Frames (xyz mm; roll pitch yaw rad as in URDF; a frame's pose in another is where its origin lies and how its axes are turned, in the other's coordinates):
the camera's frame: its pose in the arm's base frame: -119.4 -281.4 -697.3 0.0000 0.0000 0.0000
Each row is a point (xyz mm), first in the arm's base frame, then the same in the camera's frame.
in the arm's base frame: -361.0 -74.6 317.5
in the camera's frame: -241.6 206.8 1014.8
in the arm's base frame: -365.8 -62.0 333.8
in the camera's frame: -246.4 219.4 1031.1
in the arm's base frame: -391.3 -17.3 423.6
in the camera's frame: -271.9 264.1 1120.9
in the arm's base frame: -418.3 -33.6 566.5
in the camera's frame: -298.9 247.8 1263.8
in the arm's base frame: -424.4 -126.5 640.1
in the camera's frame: -305.0 154.9 1337.4
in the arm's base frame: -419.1 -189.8 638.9
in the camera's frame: -299.7 91.6 1336.2
